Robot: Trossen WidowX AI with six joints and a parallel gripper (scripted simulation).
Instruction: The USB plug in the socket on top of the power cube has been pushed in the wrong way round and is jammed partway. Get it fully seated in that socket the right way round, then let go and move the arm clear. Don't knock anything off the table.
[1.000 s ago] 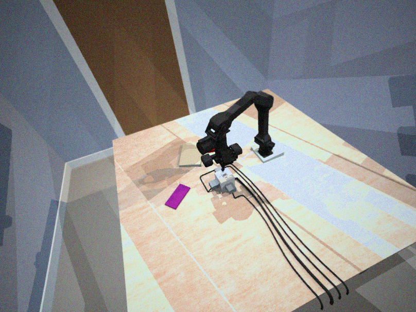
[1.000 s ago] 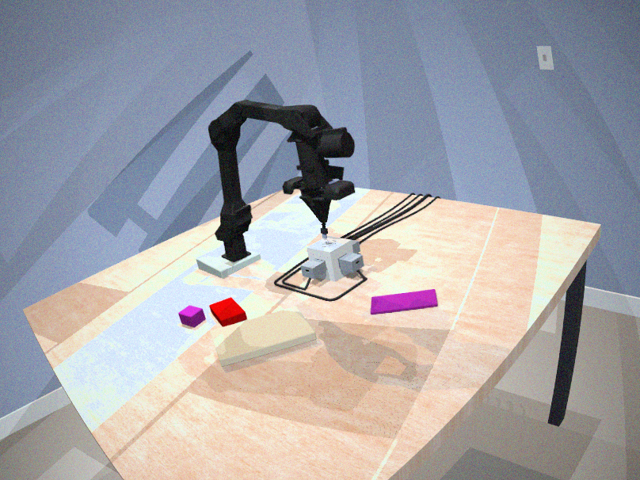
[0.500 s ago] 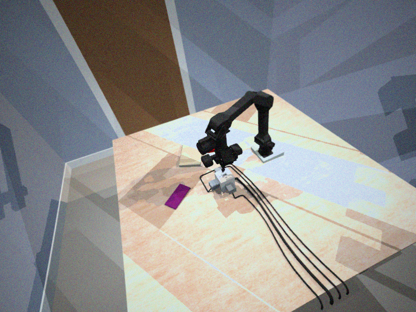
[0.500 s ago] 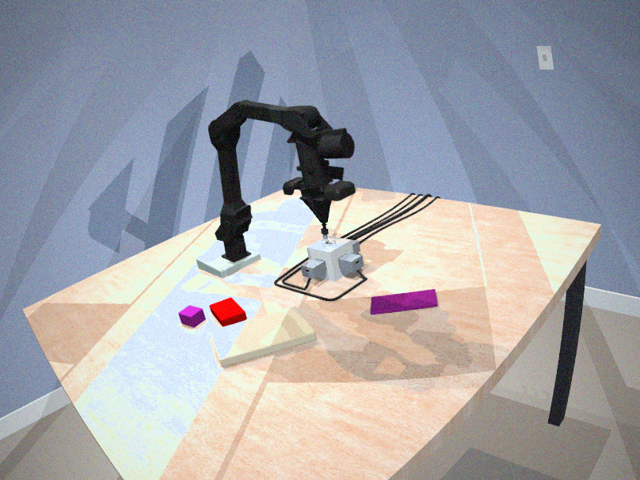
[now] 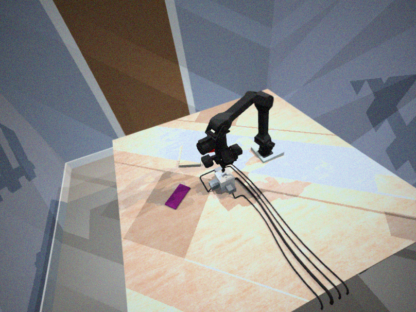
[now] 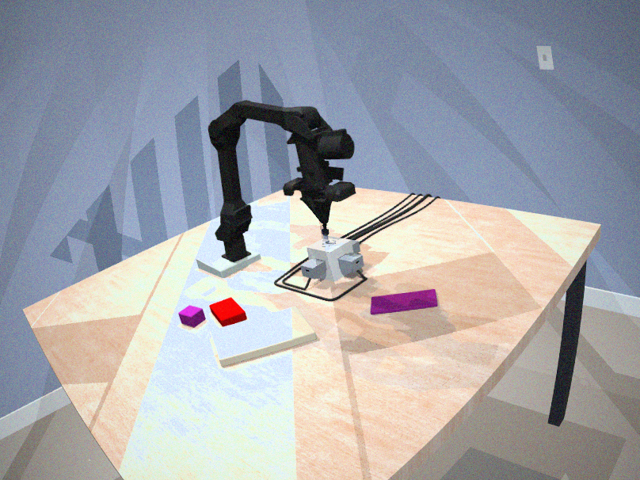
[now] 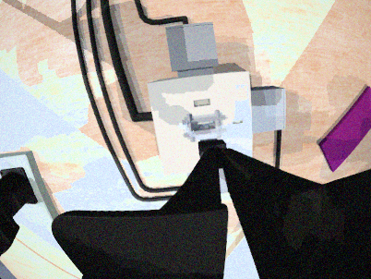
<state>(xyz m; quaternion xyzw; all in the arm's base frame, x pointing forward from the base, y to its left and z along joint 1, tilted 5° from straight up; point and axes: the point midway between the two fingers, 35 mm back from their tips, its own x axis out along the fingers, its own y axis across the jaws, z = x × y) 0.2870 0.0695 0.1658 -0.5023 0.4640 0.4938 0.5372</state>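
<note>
My gripper tip is now 2 cm above the USB plug. Round my gripper tip: pale flat board: 8 cm ahead, 30 cm to the right, 12 cm below; then red block: 7 cm behind, 28 cm to the right, 12 cm below; then purple flat slab: 25 cm ahead, 5 cm to the right, 12 cm below.
</note>
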